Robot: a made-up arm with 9 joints. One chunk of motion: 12 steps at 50 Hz.
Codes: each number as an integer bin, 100 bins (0 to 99) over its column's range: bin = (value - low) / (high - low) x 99, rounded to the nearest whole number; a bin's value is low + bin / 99 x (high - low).
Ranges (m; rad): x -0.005..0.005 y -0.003..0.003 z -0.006..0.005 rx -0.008..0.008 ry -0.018..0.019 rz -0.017..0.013
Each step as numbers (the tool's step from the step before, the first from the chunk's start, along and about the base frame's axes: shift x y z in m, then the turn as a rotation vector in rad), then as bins.
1 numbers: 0.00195 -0.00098 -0.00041 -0.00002 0.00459 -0.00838
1 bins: 69 33 50 49 60 28
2 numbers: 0.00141 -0.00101 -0.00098 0.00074 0.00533 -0.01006
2 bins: 63 33 45 54 62 23
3 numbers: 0.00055 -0.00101 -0.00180 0.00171 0.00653 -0.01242
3 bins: 55 33 38 60 66 15
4 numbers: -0.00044 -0.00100 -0.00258 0.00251 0.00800 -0.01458
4 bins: 45 33 31 65 70 8
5 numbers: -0.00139 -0.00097 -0.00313 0.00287 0.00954 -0.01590
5 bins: 36 33 26 67 74 4
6 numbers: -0.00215 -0.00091 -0.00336 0.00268 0.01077 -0.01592
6 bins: 28 34 24 66 77 4
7 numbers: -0.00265 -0.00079 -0.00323 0.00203 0.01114 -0.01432
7 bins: 23 36 25 62 78 9
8 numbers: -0.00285 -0.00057 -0.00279 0.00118 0.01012 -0.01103
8 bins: 21 40 29 57 75 20
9 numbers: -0.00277 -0.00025 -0.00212 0.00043 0.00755 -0.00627
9 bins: 22 45 35 52 68 35
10 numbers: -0.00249 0.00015 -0.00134 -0.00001 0.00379 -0.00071
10 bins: 25 52 42 49 58 54
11 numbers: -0.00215 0.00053 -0.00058 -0.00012 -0.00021 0.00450
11 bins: 28 58 49 49 48 71
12 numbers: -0.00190 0.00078 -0.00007 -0.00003 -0.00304 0.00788
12 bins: 31 62 53 49 40 82
